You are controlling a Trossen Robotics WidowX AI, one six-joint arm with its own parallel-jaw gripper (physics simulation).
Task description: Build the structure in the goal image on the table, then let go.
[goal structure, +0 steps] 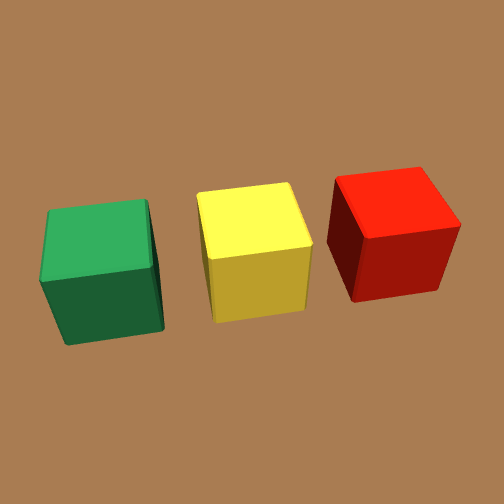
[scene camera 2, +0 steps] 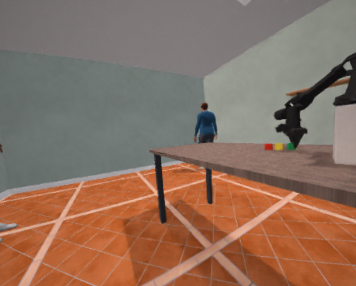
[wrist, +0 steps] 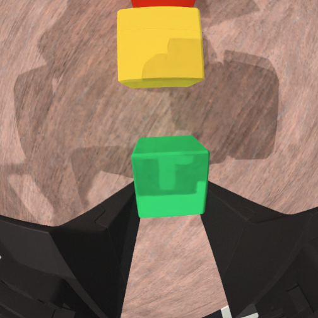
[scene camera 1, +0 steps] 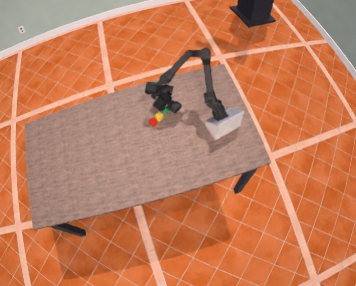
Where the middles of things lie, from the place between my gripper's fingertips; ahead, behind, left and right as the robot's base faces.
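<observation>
Yellow cube [wrist: 152, 50]: 40 mm to the left of my hand, 60 mm ahead of it, 10 mm above it. Green cube [wrist: 170, 173]: 10 mm ahead of my hand, 10 mm to the left of it, 10 mm above it. Going by their middles, the green cube is the nearest to my hand of the things named here.
</observation>
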